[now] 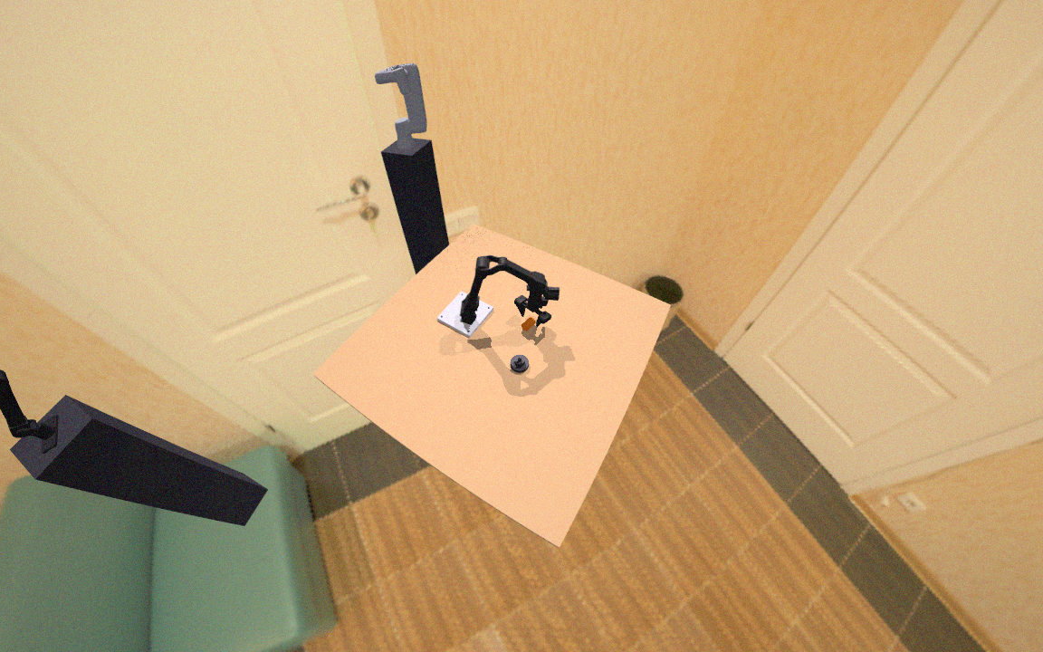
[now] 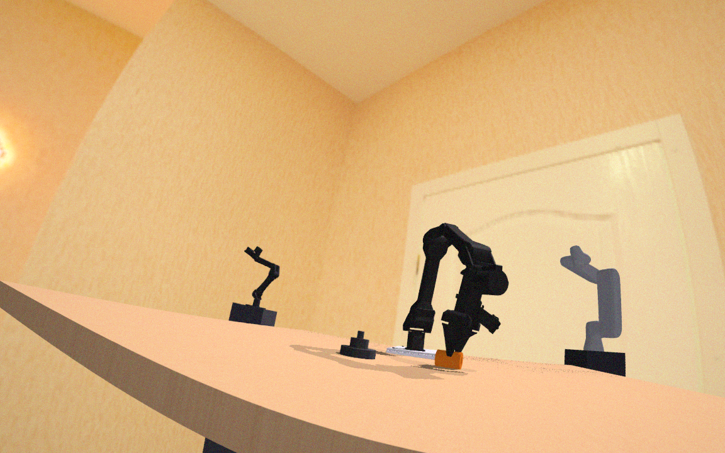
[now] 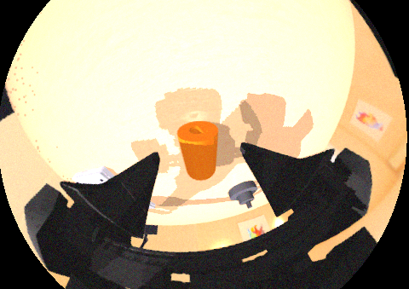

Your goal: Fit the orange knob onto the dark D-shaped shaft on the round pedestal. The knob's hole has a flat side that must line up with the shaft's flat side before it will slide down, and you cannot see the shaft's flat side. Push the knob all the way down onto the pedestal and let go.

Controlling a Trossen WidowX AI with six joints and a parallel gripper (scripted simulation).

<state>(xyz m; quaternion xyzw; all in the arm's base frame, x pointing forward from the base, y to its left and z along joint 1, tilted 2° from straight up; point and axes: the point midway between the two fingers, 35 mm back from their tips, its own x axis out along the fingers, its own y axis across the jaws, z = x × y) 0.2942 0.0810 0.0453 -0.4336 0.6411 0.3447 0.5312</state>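
My gripper tip is 10 mm to the left of the orange knob and 10 mm above it. Also, from my gripper tip: round pedestal (30 mm ahead, 230 mm to the right).
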